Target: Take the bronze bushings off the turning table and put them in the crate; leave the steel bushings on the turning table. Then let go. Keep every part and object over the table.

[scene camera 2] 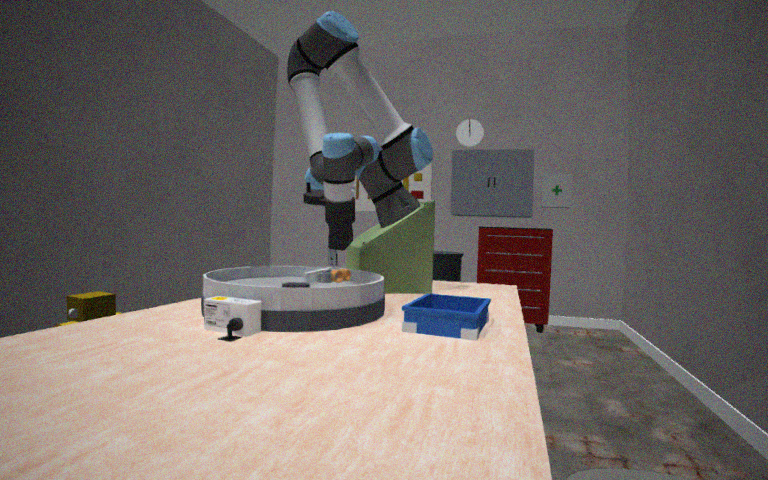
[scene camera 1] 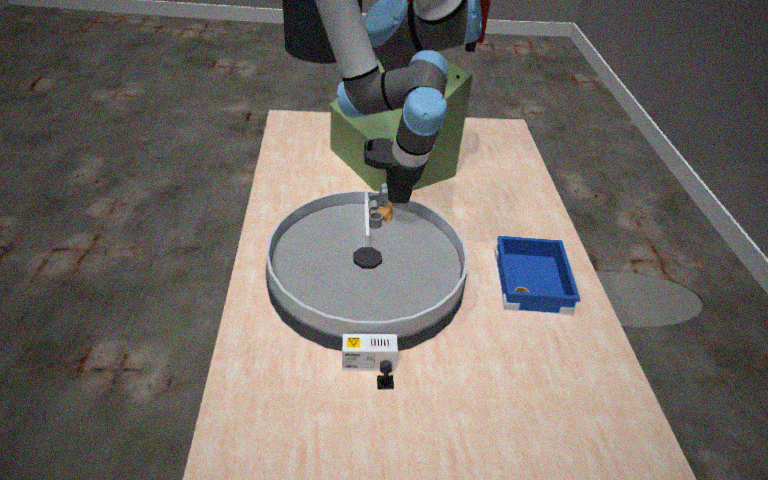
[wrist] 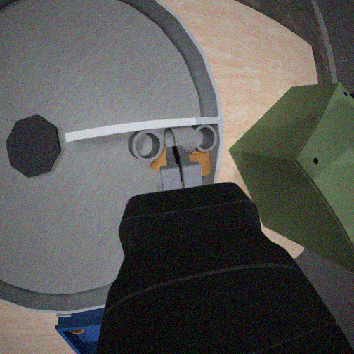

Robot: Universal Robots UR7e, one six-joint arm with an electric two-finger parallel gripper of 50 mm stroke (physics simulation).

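Where they show: gripper, between the fingertips: [scene camera 2: 333, 265] [scene camera 1: 381, 204]; arm's base, origin of its link: [scene camera 2: 401, 216].
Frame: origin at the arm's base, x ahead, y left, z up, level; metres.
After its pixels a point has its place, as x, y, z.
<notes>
My gripper [scene camera 1: 384, 198] @[0.325, -0.079, -0.148] [scene camera 2: 332, 263] @[0.325, -0.079, -0.148] [wrist: 174, 157] is shut and empty, pointing down over the bushings at the turning table's [scene camera 1: 317, 271] @[0.514, -0.206, -0.193] [scene camera 2: 339, 300] @[0.581, 0.073, -0.189] [wrist: 75, 225] back edge. Two bronze bushings show partly behind the fingers in the wrist view: one bronze bushing [wrist: 159, 163] at left, another bronze bushing [wrist: 202, 164] at right. Beyond them, beside the white bar, are three steel bushings: a left one [wrist: 134, 145], a middle one [wrist: 187, 137] lying on its side, and a right one [wrist: 214, 138] near the rim. The blue crate [scene camera 1: 538, 303] @[0.541, 0.257, -0.221] [scene camera 2: 434, 324] @[0.541, 0.254, -0.225] [wrist: 82, 319] holds a bronze bushing [scene camera 1: 521, 289] @[0.504, 0.227, -0.219] [wrist: 76, 331].
A thin white bar [scene camera 1: 367, 217] @[0.360, -0.109, -0.162] [wrist: 132, 127] runs from near the dark hub [scene camera 1: 367, 257] @[0.470, -0.104, -0.185] [wrist: 33, 146] to the rim. The green robot pedestal [scene camera 2: 396, 254] @[0.112, 0.026, -0.123] [wrist: 270, 170] stands behind the turning table. A white box [scene camera 1: 369, 353] @[0.719, -0.091, -0.195] [scene camera 2: 243, 318] @[0.717, -0.049, -0.214] and a small black device [scene camera 1: 385, 380] @[0.745, -0.059, -0.236] stand in front.
</notes>
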